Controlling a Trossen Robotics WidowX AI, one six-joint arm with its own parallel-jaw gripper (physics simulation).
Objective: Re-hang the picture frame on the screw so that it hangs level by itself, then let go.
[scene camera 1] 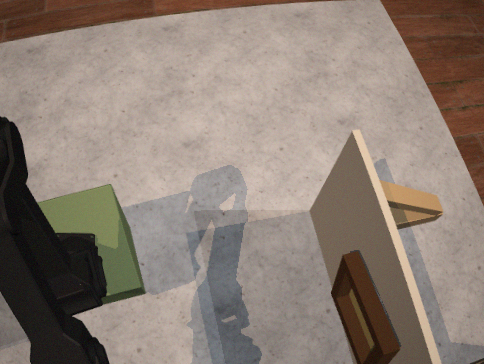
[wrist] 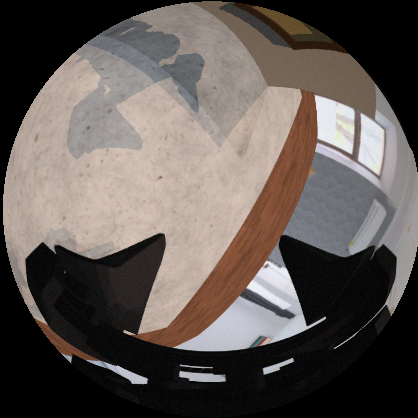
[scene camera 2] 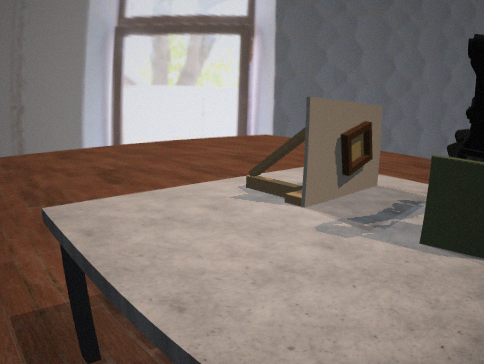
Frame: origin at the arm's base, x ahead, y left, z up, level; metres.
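Seen in the pictures: gripper, fingertip midpoint: (wrist: 224, 241); arm's base, origin of the base link: (scene camera 1: 75, 251) (scene camera 2: 469, 185).
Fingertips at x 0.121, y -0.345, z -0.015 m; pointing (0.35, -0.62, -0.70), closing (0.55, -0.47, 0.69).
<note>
Offsets run from my fingertips to a thing's middle. Level surfaces: height alone.
The brown picture frame {dy +0.200, dx +0.320, dz +0.036 m} (scene camera 1: 375, 300) (scene camera 2: 345, 154) (wrist: 317, 46) is against the front of the upright beige board (scene camera 1: 340, 200) (scene camera 2: 325, 150) (wrist: 310, 70). In scene view 2 it looks tilted, its right side higher than its left, relative to the board's edges. The screw does not show in any view, so how the frame bears on it cannot be told. My gripper (wrist: 224, 241) is open and empty, its two black fingers wide apart in the wrist view. It is well away from the frame, which shows at the top edge of that view.
A green block (scene camera 1: 85, 210) (scene camera 2: 455, 210) stands on the grey table {dz -0.120 m} (scene camera 1: 150, 100) (scene camera 2: 200, 260) (wrist: 150, 190), facing the board across a gap. My black arm passes close to it in scene view 1. Wooden braces {dy +0.403, dx +0.451, dz +0.014 m} (scene camera 1: 412, 195) (scene camera 2: 277, 152) prop the board from behind.
</note>
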